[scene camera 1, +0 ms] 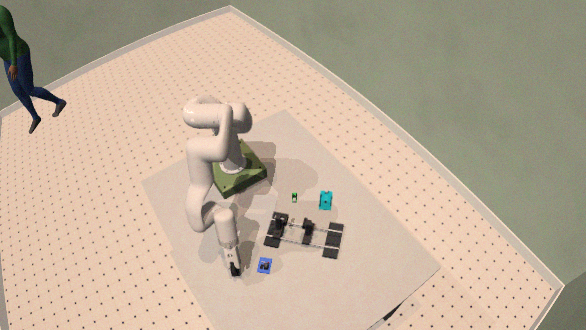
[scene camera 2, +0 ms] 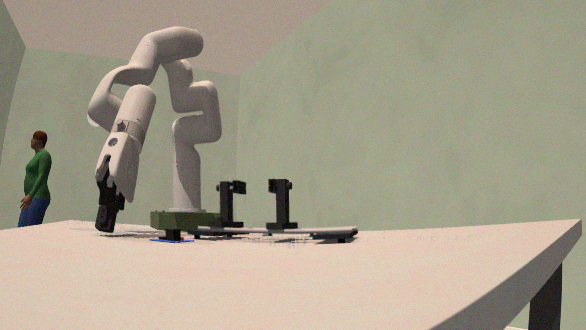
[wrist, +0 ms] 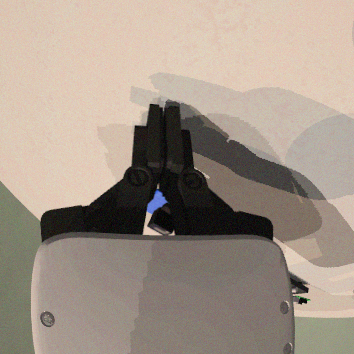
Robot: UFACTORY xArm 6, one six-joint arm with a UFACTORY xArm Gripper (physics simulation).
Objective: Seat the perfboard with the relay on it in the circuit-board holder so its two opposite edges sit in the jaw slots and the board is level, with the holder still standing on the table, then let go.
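The blue perfboard lies flat on the table with its black relay on top. In the wrist view it is mostly hidden behind the fingers and gripper body. The black circuit-board holder stands on the table with two rails and two upright posts; its jaws face each other at the post tops, with no board between them. My gripper is shut and empty, low over the table to the left of the perfboard in both scene views.
A teal object and a small green part lie behind the holder. The olive arm base stands farther back. A person is at the far left, off the table.
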